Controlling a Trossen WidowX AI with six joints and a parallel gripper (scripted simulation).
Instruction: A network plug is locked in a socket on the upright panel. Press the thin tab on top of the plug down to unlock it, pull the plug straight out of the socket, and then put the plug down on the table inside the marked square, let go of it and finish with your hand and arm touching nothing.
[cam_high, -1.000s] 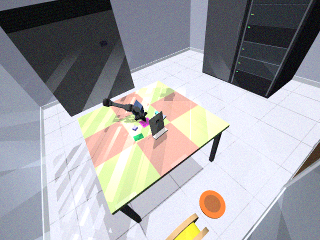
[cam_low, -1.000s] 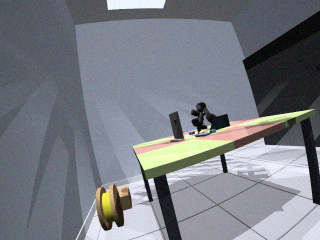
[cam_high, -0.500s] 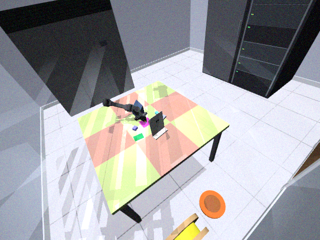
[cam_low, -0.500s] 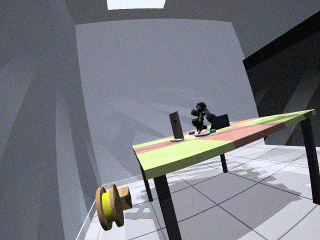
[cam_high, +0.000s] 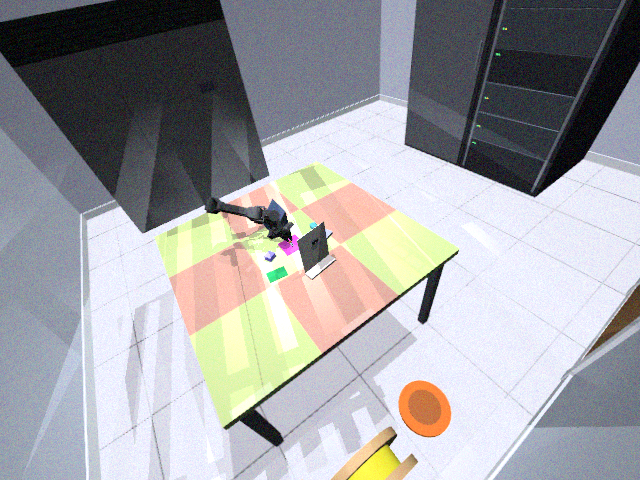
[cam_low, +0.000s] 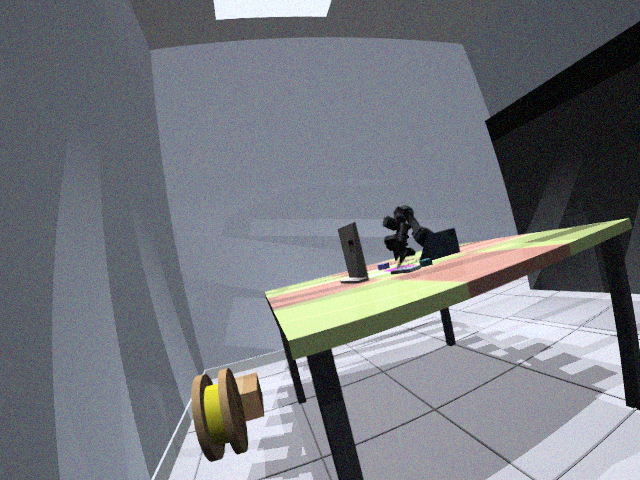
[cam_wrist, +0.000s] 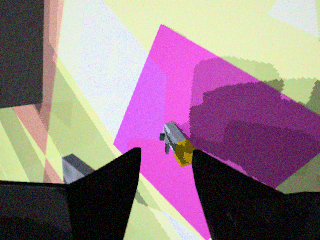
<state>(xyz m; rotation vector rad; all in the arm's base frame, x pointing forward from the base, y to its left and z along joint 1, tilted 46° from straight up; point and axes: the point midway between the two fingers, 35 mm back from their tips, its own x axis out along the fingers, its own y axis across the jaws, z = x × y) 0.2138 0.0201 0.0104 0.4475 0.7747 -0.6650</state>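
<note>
My gripper tip is now 3 cm above the magenta square. Also, from my gripper tip: green flat piece (15 cm ahead, 16 cm to the right, 3 cm below); grey upright panel (23 cm ahead, 5 cm to the left, 8 cm above).
</note>
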